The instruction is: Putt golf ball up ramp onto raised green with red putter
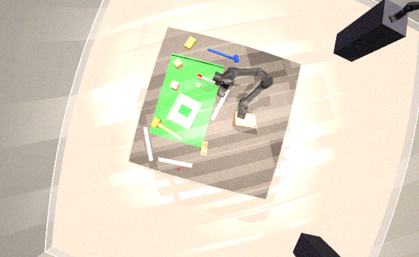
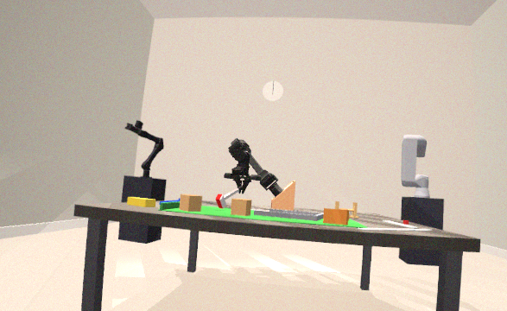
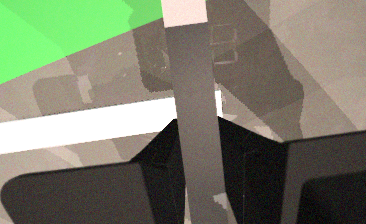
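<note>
Now: gripper tip 12 cm short of the red putter, 2 cm to the left of it and 1 cm above it. Also, from my gripper tip: green mat (29 cm ahead, 17 cm to the left, 8 cm below); blue putter (31 cm to the right, 9 cm ahead, 6 cm below); white golf ball (22 cm ahead, 5 cm below, 3 cm to the left).
</note>
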